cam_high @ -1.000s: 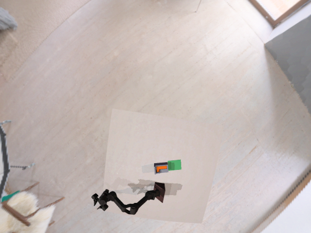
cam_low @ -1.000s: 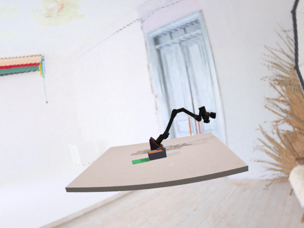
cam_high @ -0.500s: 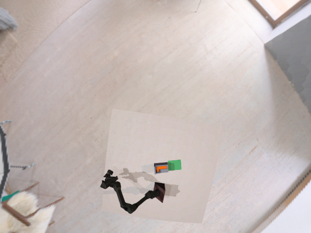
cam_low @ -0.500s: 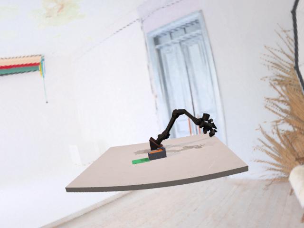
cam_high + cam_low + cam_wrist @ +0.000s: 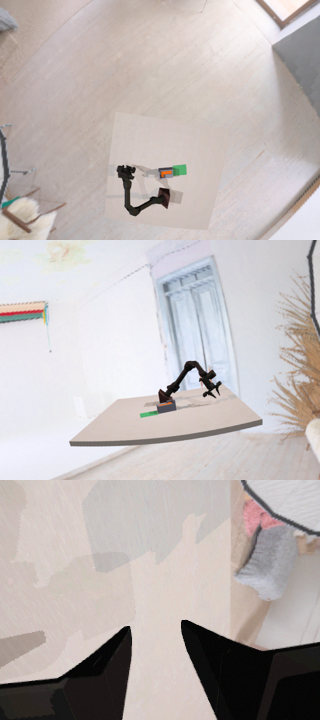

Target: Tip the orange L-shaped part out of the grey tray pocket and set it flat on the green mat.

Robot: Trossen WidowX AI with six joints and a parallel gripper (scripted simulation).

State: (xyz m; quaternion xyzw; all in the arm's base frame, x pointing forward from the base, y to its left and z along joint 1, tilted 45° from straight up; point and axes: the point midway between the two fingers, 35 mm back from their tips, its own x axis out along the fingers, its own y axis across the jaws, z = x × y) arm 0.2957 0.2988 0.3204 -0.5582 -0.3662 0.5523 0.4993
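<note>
Now: the orange L-shaped part 20 mm behind my gripper tip, 440 mm to the right of it and 10 mm below it. Also, from my gripper tip: green mat: 20 mm ahead, 600 mm to the right, 70 mm below.
</note>
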